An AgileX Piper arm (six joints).
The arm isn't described. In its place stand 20 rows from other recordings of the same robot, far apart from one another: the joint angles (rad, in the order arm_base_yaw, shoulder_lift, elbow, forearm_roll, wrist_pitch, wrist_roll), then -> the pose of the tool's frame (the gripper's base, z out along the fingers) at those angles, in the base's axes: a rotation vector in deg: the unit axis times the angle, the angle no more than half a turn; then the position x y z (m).
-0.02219 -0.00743 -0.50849 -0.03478 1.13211 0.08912 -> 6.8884 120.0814 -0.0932 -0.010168 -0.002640 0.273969
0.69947 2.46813 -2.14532 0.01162 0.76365 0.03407 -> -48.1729 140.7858 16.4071 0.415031 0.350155 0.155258
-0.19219 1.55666 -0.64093 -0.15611 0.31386 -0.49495 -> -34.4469 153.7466 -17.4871 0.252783 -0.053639 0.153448
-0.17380 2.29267 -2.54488 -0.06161 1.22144 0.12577 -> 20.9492 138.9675 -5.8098 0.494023 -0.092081 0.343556
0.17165 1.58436 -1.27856 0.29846 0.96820 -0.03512 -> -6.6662 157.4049 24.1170 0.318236 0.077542 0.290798
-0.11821 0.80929 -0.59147 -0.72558 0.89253 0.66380 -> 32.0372 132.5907 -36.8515 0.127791 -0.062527 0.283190
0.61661 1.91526 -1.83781 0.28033 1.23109 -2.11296 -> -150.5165 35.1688 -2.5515 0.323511 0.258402 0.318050
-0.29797 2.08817 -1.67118 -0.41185 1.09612 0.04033 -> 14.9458 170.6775 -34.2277 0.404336 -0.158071 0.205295
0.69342 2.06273 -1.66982 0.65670 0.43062 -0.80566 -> -62.9208 113.0659 31.9276 0.356611 0.326535 0.245594
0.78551 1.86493 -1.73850 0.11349 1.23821 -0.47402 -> -95.1287 133.4899 12.8942 0.273508 0.287346 0.307653
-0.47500 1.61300 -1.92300 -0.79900 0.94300 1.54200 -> 87.5797 62.2559 -13.7562 0.280337 -0.203521 0.494106
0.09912 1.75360 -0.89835 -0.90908 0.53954 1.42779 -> 42.9067 140.7270 -17.8345 0.323212 -0.004923 0.160383
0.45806 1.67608 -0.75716 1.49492 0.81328 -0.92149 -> -15.7751 149.5326 80.3636 0.232432 0.188100 0.179673
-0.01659 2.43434 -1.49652 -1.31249 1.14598 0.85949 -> -0.0851 149.4512 -90.1238 0.429085 -0.087291 0.060988
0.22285 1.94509 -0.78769 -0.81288 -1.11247 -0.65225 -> -78.7762 53.6540 -3.2160 0.325678 0.134576 0.153903
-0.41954 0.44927 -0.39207 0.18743 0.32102 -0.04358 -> 26.8592 103.0404 -8.2177 0.093078 -0.035656 0.284323
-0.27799 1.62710 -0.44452 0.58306 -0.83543 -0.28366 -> 38.1121 103.2368 -28.6886 0.246355 -0.108944 0.161409
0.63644 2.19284 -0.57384 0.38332 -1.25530 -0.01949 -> -13.8680 105.3030 10.1070 0.267694 0.157602 0.055215
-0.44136 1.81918 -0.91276 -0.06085 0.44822 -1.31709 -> -75.5542 151.2505 -21.7728 0.289546 -0.139446 0.132257
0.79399 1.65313 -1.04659 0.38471 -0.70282 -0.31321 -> -21.4614 79.9874 26.7830 0.280476 0.253848 0.308778
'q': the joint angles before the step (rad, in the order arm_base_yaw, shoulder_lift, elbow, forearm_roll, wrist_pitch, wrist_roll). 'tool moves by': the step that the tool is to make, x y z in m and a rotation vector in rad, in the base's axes. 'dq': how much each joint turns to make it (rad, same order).
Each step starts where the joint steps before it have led.
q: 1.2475, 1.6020, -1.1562, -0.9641, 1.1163, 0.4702
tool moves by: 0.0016, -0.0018, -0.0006, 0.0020, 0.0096, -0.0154
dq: -0.0081, -0.0004, 0.0001, 0.0113, 0.0036, 0.0009
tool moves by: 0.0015, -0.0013, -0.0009, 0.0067, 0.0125, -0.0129
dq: -0.0083, 0.0000, 0.0001, 0.0140, -0.0018, 0.0017
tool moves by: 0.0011, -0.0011, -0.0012, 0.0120, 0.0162, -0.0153
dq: -0.0078, 0.0000, 0.0002, 0.0183, -0.0034, 0.0056
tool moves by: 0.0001, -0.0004, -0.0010, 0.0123, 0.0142, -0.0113
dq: -0.0037, -0.0001, 0.0001, 0.0162, -0.0034, 0.0066
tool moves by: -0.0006, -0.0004, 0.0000, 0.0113, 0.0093, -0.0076
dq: -0.0007, -0.0025, 0.0003, 0.0116, -0.0016, 0.0060
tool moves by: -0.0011, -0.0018, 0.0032, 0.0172, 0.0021, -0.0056
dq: 0.0001, -0.0122, 0.0005, 0.0071, -0.0003, 0.0051
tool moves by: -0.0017, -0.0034, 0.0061, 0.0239, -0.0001, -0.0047
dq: 0.0001, -0.0220, 0.0005, 0.0083, 0.0008, 0.0021
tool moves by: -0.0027, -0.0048, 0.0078, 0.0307, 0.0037, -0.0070
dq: 0.0006, -0.0294, 0.0005, 0.0152, 0.0031, 0.0010
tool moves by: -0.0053, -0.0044, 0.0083, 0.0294, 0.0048, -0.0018
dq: 0.0097, -0.0316, -0.0001, 0.0169, 0.0090, 0.0004
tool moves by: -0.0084, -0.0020, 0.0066, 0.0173, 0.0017, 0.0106
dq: 0.0250, -0.0256, 0.0004, 0.0100, 0.0153, 0.0013
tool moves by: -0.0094, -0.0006, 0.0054, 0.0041, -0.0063, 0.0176
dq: 0.0336, -0.0192, 0.0000, -0.0016, 0.0213, 0.0013
